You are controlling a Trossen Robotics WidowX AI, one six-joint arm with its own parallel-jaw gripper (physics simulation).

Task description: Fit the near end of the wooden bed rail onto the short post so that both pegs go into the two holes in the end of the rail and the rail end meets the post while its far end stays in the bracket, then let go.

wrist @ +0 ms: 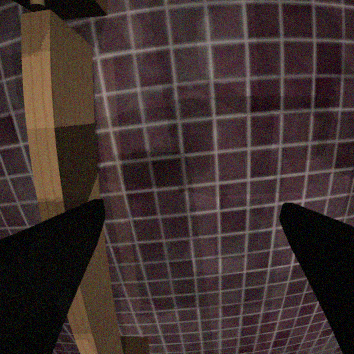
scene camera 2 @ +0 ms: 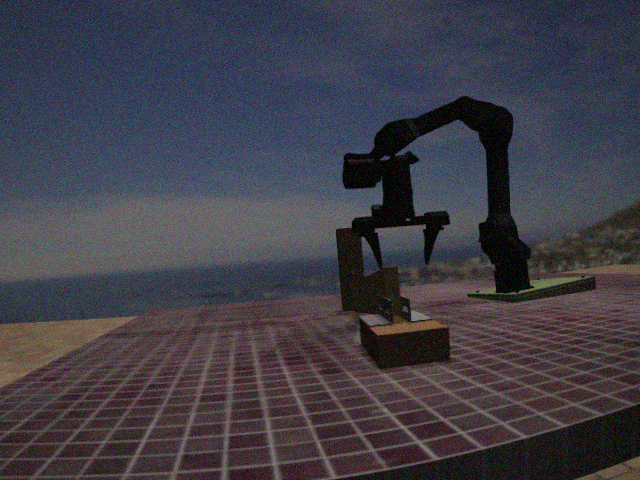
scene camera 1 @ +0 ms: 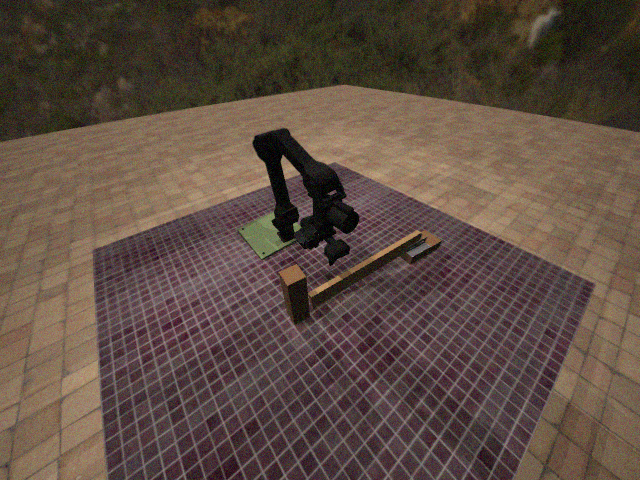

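The wooden bed rail runs from beside the short post to the bracket. Its far end is at the bracket's upright metal plates. In the wrist view, a light peg shows at the top edge, just beyond the rail's near end; the holes and the other peg are hidden. My gripper is open and empty above the mat. The rail lies to the left of the gap between the fingers in the wrist view, partly covered by the left finger.
The arm's green base plate lies on the purple tiled mat, on the arm's side of the rail. The post stands upright and rises higher than the rail's near end.
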